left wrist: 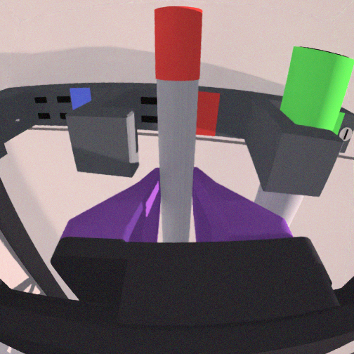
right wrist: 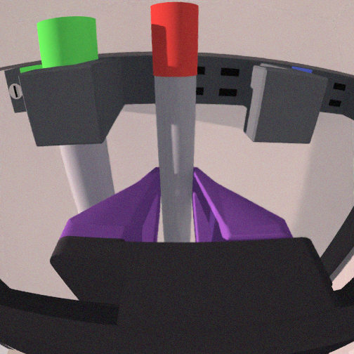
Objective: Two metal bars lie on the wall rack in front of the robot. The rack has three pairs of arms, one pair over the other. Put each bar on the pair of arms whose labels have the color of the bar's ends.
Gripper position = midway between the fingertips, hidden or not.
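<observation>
Both my left gripper (left wrist: pixel 176 175) and my right gripper (right wrist: pixel 176 175) are visible to me. I can see a red-ended bar (right wrist: pixel 174 38) (left wrist: pixel 177 37), and there is a green-ended bar (right wrist: pixel 67 40). A pale wall is here as well, showing at (right wrist: pixel 299 182) and at (left wrist: pixel 49 49).
</observation>
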